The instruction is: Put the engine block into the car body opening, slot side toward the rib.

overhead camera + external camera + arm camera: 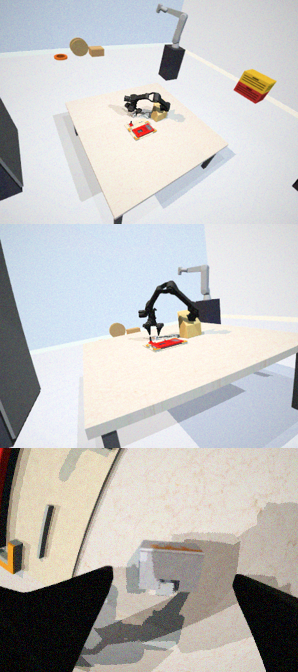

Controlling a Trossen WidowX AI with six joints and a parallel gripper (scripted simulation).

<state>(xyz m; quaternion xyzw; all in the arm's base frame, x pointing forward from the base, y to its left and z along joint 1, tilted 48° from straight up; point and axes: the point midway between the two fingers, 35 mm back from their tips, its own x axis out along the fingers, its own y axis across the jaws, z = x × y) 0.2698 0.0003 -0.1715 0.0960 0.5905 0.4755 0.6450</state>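
Now: gripper tip 1 cm past the engine block and 2 cm above it.
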